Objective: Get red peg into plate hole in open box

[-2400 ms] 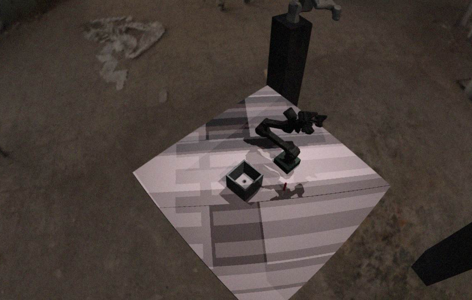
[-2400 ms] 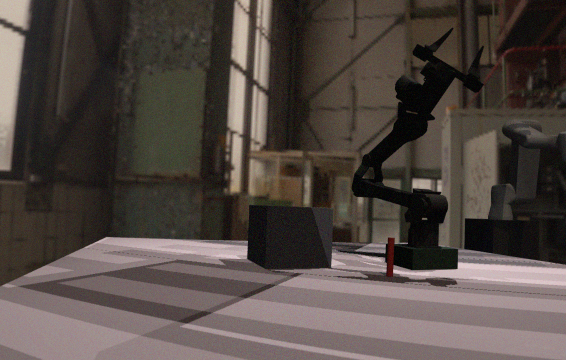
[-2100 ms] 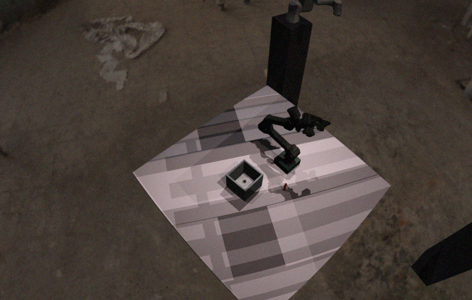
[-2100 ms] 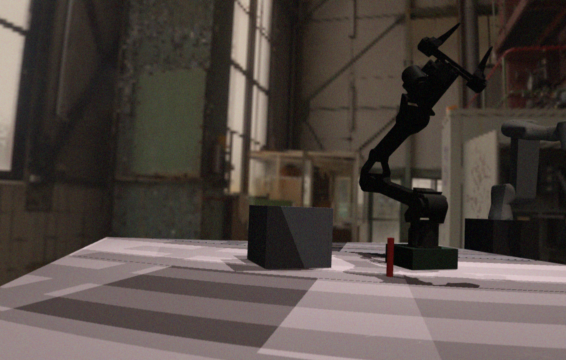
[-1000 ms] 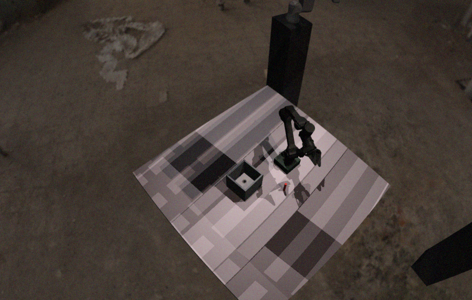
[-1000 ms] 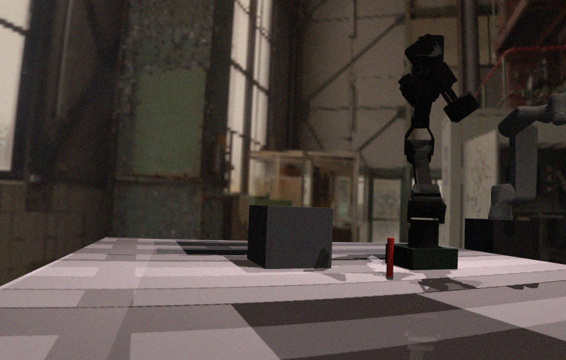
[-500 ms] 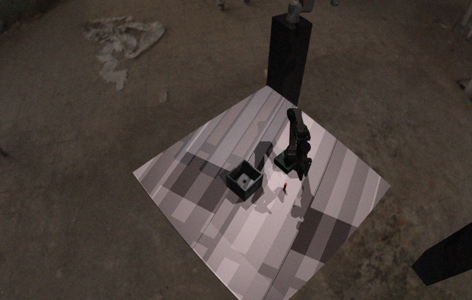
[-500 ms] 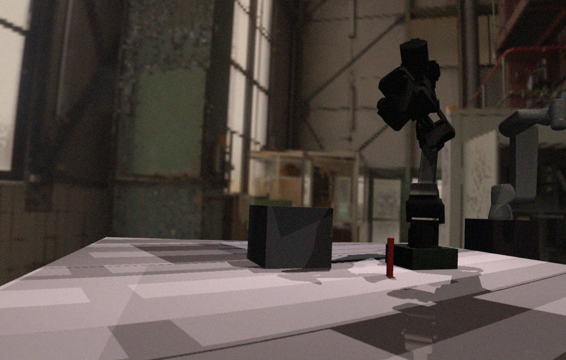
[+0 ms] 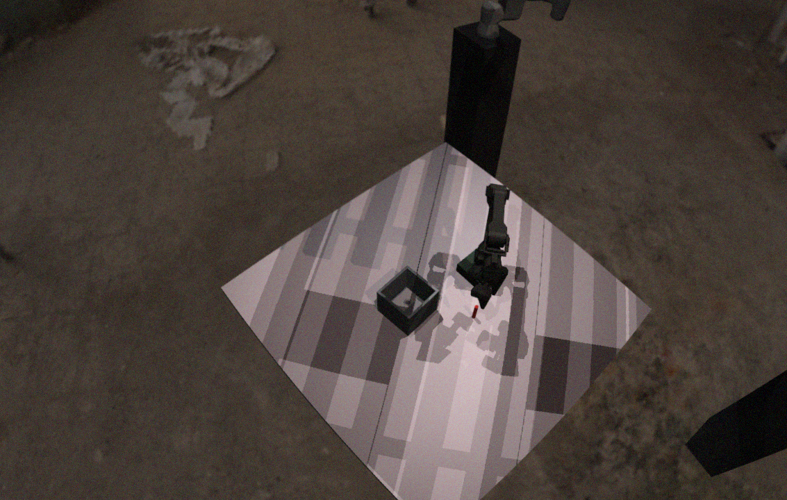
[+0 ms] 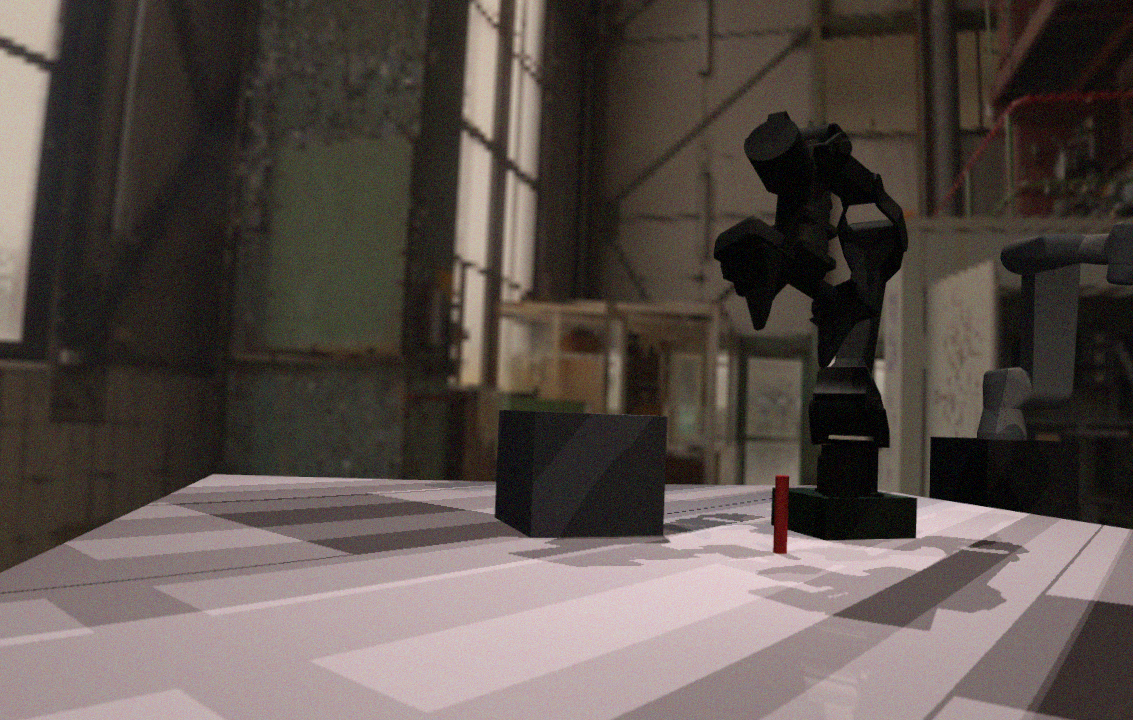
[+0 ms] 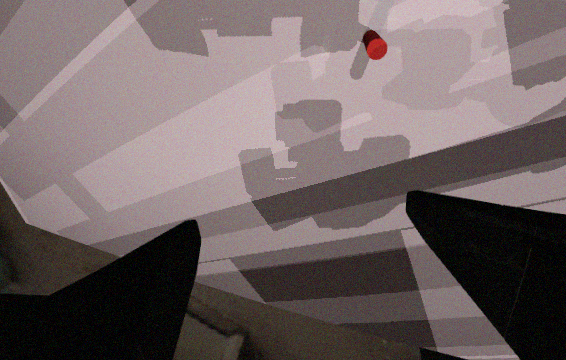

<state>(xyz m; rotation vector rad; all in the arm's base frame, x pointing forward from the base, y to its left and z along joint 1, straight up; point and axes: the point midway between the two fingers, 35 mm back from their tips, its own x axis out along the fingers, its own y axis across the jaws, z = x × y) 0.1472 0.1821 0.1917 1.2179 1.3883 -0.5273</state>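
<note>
The red peg is 1 cm behind my gripper tip, 5 cm to the right of it and 17 cm below it.
</note>
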